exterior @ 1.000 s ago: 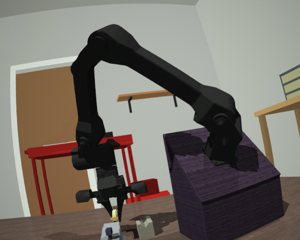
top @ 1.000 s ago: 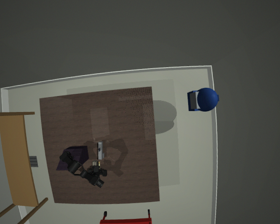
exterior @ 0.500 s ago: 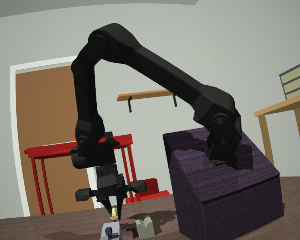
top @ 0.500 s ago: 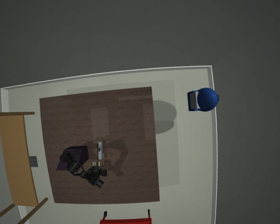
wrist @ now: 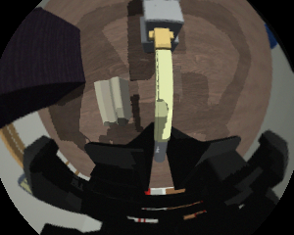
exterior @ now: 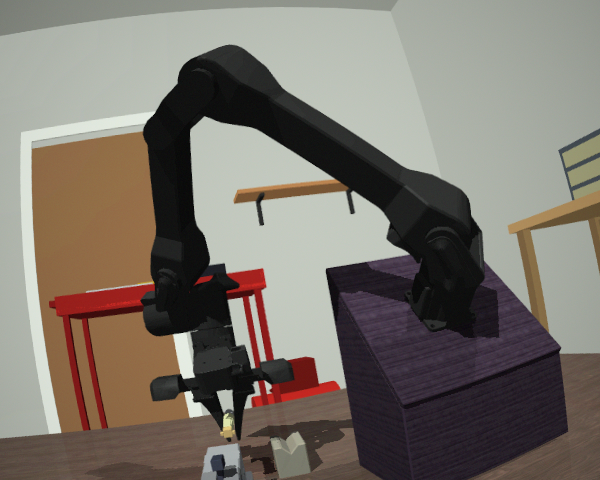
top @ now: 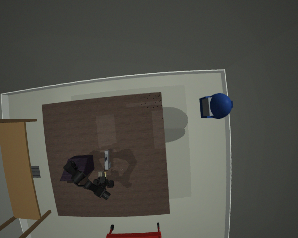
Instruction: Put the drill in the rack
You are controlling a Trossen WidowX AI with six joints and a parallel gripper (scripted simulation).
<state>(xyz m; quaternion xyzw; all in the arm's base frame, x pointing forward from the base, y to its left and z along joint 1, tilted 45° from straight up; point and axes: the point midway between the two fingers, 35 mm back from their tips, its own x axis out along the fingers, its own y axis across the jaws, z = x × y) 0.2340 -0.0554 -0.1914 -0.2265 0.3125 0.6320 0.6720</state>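
The drill lies 10 mm ahead of my gripper tip, 40 mm to the left of it and 30 mm above it. Also, from my gripper tip: v-notched rack: 60 mm behind, 40 mm to the left, 20 mm below; then dark key: 40 mm ahead, 220 mm to the left, 10 mm above.
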